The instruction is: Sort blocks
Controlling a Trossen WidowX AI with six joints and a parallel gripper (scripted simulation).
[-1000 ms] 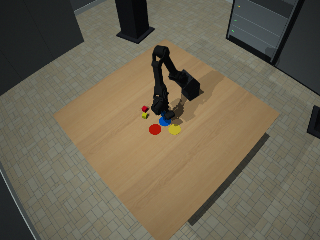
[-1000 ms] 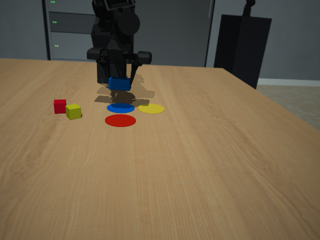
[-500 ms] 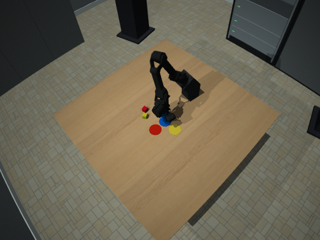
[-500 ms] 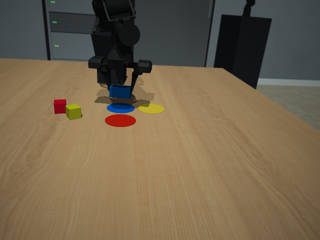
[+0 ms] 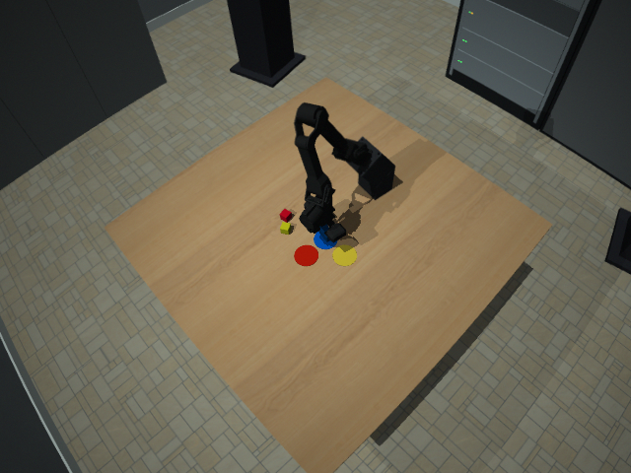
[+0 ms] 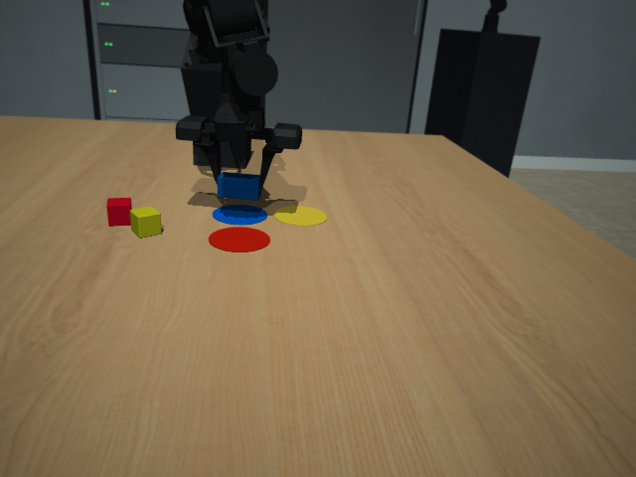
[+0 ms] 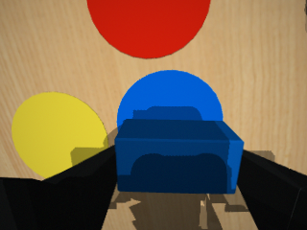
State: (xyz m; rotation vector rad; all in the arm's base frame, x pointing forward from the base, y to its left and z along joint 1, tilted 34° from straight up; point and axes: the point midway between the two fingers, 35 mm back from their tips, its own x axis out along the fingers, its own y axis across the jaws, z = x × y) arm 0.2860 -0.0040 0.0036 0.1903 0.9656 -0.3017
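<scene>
My hand is 8 cm above the blue circle. The rest, counted from my hand: yellow circle: 10 cm to the left, 8 cm below, 2 cm ahead; then red circle: 10 cm ahead, 8 cm below, 2 cm to the right; then blue block: 4 cm below.
</scene>
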